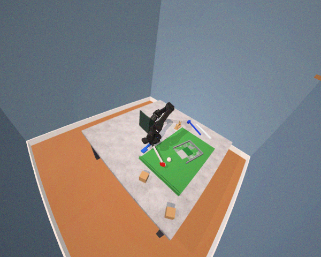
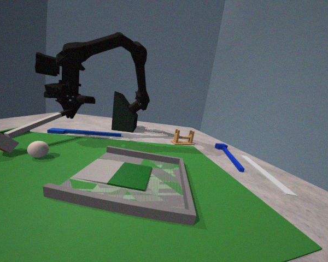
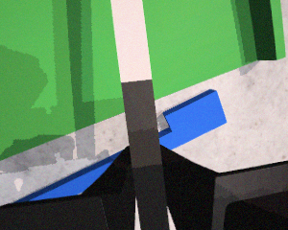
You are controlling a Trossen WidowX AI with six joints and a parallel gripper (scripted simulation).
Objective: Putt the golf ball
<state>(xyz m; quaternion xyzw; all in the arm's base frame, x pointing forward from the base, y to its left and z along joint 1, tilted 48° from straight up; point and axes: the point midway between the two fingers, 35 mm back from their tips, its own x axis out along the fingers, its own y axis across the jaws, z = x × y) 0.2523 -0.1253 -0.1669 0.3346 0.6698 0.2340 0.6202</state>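
Right now my gripper tip is 120 mm short of the red putter and 10 mm to the left of it. Round my gripper tip: white golf ball 220 mm ahead, 60 mm to the left, 50 mm below; then wooden stand 90 mm behind, 520 mm to the left, 40 mm below; then blue putter 40 mm ahead, 710 mm to the left, 60 mm below.
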